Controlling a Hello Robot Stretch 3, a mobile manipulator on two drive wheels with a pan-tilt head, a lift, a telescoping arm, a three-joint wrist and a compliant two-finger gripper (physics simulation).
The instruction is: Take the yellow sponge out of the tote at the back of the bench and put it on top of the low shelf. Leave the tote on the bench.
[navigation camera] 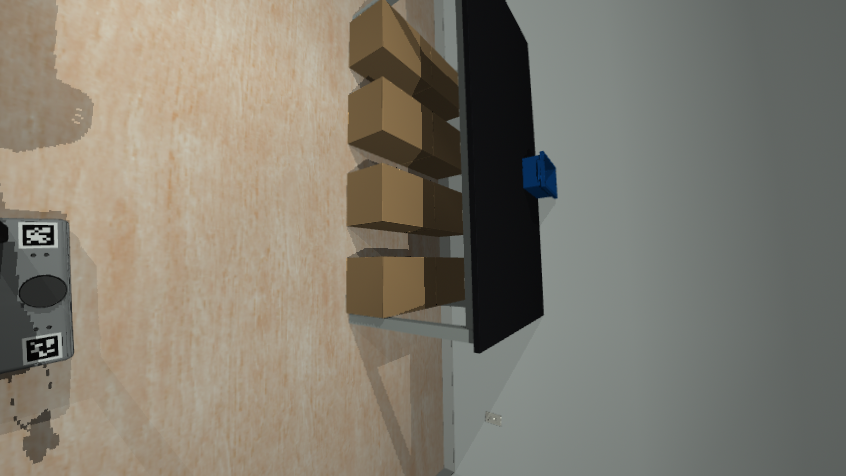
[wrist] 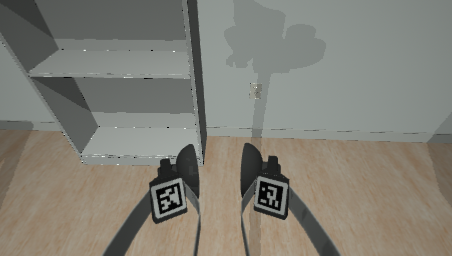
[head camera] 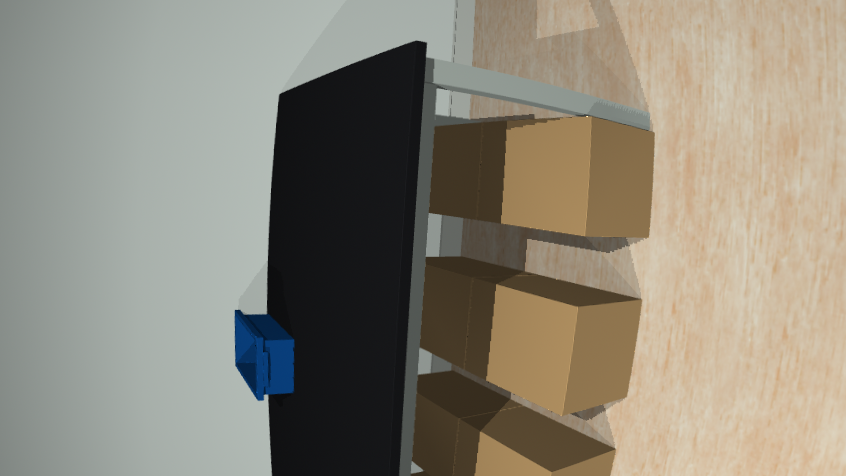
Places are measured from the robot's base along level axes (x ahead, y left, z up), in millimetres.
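Where they show: gripper, fingertip midpoint: [wrist: 219, 161]; robot's base, link origin: [navigation camera: 42, 288].
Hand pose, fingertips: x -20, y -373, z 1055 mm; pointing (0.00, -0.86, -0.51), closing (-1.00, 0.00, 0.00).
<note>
Things, the pixels of their centre, and the offset from my fingertips. "*": a spot on its surface instead. Level surfaces: height alone.
- blue tote, body centre: [head camera: 262, 352] [navigation camera: 540, 177] dz -233, dx +1822, dy +782 mm
- black bench, surface height: dz -293 mm
- grey bench leg, surface spot: [head camera: 508, 82] * dz -539, dx +1037, dy +60 mm
The blue tote [head camera: 279, 367] [navigation camera: 531, 177] stands upright at the back edge of the black bench [head camera: 343, 207] [navigation camera: 499, 177], by the wall. The yellow sponge does not show in any view; the inside of the tote is mostly hidden by its walls. In the wrist view my gripper [wrist: 219, 161] is open, with floor showing between its fingertips. Beyond it at the left, a grey shelf unit [wrist: 199, 100] stands against the wall; its top is out of view, so I cannot tell whether it is the low shelf. The tote and bench do not show in the wrist view.
Several brown boxes [head camera: 544, 177] [navigation camera: 402, 198] stand under the bench and stick out in front. A grey bench leg [head camera: 508, 82] is at its end. The robot's base [navigation camera: 63, 313] shows at the left of the navigation view. A wall outlet [navigation camera: 493, 418] [wrist: 255, 91] is low on the wall.
</note>
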